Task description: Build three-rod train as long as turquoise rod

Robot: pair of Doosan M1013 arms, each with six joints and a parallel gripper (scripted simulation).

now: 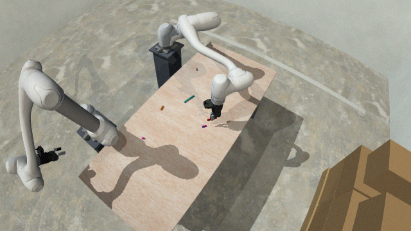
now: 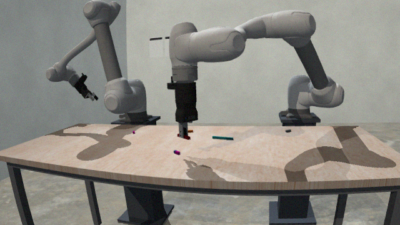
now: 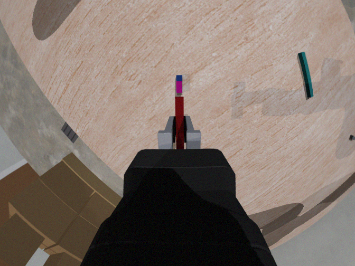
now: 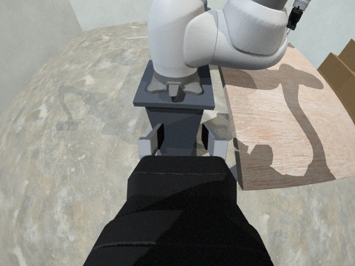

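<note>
My left gripper is now 50 mm past the blue rod, 40 mm to the left of it and 90 mm above it. Also, from my left hand: turquoise rod (260 mm behind, 140 mm to the left, 90 mm below); then orange rod (400 mm behind, 40 mm to the right, 90 mm below); then red rod (20 mm below).
</note>
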